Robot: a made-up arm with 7 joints.
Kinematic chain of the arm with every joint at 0, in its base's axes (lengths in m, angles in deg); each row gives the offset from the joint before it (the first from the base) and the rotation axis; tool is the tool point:
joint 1: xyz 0 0 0.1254 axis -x
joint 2: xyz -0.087 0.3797 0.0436 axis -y
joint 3: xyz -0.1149 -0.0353 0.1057 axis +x
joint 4: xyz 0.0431 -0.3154 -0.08 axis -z
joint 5: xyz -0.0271 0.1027 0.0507 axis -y
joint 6: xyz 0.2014 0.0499 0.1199 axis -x
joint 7: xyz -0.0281 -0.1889 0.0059 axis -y
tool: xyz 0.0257 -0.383 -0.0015
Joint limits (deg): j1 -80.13..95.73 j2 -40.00..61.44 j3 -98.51..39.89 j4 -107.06..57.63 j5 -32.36..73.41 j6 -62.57..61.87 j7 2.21..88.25
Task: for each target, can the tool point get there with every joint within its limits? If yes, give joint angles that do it. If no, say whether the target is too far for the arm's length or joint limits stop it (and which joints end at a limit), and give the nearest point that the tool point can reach.
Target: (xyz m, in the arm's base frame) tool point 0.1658 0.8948 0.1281
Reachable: yes | joints 71.09 -26.73 -84.49 37.77 42.26 -26.39 18.82
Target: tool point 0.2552 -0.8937 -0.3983
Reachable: no: joint limits stop it (at a limit: joint 1, joint 5, joint 6) | nearest point 0.1907 -0.7171 -0.2054 | short by 0.269 m
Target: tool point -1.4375 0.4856 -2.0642
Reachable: no: too far | nearest point -0.8038 0.2969 -0.8514 | short by 1.381 m
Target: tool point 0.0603 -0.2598 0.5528
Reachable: yes | joints -30.60 28.03 2.42 -91.84 48.10 5.05 36.44
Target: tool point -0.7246 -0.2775 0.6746
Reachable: yes | joints -36.29 44.08 -38.32 -4.80 23.84 29.11 51.10
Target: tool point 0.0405 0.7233 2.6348
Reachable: no: too far | nearest point -0.0256 0.3562 1.3612 | short by 1.327 m
